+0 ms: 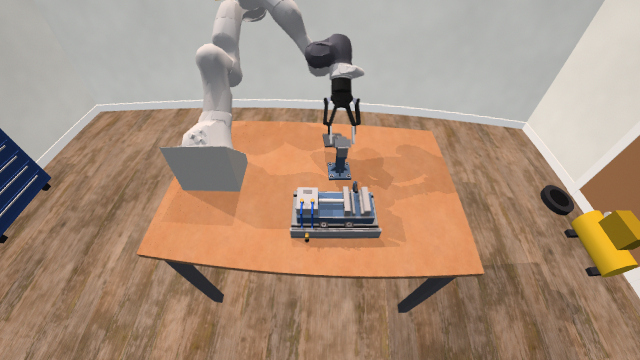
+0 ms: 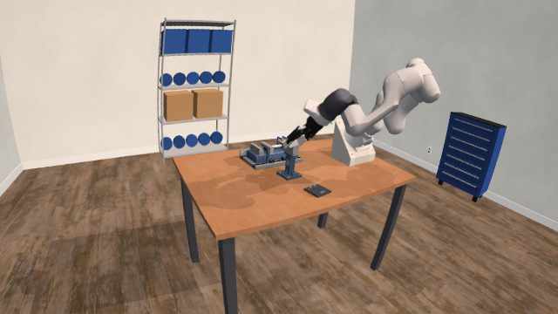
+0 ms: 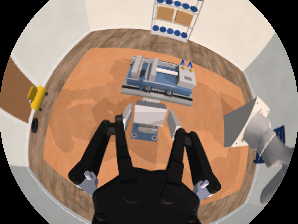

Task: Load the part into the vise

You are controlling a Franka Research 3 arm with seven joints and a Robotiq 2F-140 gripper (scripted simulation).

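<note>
My gripper is now 2 cm to the left of the part and 2 cm above it. Also, from my hand: fixed jaw: 9 cm ahead, 22 cm to the right, 10 cm below; vise: 1 cm behind, 22 cm to the right, 13 cm below; infeed plate: 3 cm behind, 18 cm to the left, 17 cm below.
</note>
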